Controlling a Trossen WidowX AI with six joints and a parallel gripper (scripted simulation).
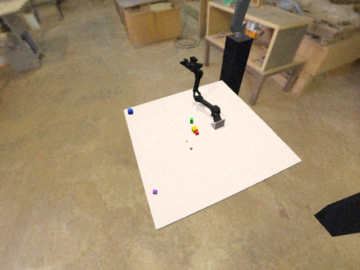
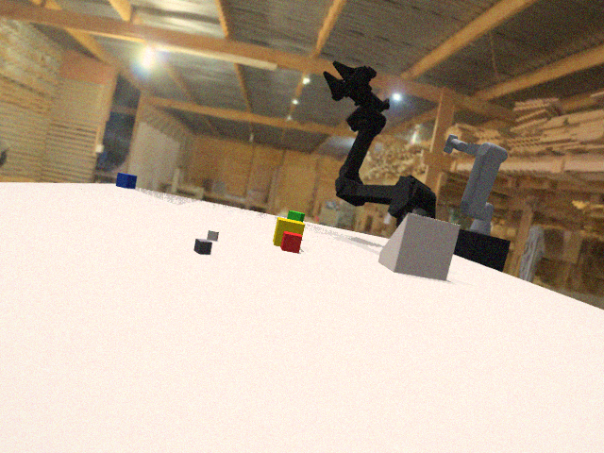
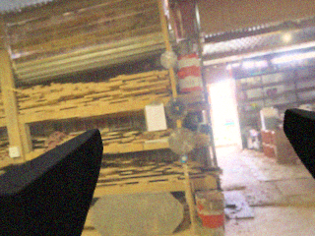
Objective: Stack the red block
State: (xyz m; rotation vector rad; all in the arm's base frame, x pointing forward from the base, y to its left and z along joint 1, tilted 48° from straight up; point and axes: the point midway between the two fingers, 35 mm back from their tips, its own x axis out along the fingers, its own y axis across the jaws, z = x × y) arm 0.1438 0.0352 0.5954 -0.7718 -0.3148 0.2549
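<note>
The red block lies 70 mm ahead of my gripper tip, 420 mm to the left of it and 480 mm below it. Also, from my gripper tip: purple block 630 mm ahead, 780 mm to the left, 480 mm below; yellow block 70 mm ahead, 380 mm to the left, 470 mm below; blue block 580 mm ahead, 180 mm to the right, 470 mm below.
</note>
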